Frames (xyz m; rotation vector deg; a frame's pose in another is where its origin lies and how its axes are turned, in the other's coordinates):
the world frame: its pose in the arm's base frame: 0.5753 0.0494 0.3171 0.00 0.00 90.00
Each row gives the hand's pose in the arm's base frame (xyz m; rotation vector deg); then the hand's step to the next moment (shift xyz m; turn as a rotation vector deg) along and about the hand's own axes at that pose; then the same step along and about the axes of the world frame.
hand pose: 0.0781 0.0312 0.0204 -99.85 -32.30 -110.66
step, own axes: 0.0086 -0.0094 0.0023 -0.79 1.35 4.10
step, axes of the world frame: 0.0083 0.0044 0.0089 1.40 -4.14 -0.37
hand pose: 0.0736 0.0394 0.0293 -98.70 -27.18 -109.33
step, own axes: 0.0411 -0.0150 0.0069 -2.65 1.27 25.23
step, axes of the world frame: 0.0101 0.0055 0.0428 13.96 -21.21 0.53
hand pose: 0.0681 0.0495 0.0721 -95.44 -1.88 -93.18
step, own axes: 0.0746 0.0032 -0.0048 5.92 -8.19 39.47
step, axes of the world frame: -0.0414 -0.0108 0.0614 23.89 -29.62 14.55
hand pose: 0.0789 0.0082 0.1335 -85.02 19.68 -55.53
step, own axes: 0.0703 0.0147 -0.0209 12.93 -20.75 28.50
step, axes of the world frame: -0.0671 -0.0318 0.0091 13.85 -21.70 27.34
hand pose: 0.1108 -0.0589 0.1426 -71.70 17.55 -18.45
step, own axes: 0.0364 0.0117 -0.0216 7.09 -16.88 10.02
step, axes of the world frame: -0.0301 -0.0255 -0.0192 1.16 -9.28 18.66
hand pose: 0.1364 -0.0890 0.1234 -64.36 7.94 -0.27
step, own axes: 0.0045 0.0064 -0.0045 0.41 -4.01 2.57
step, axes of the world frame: -0.0016 -0.0035 -0.0082 0.54 -0.96 4.65
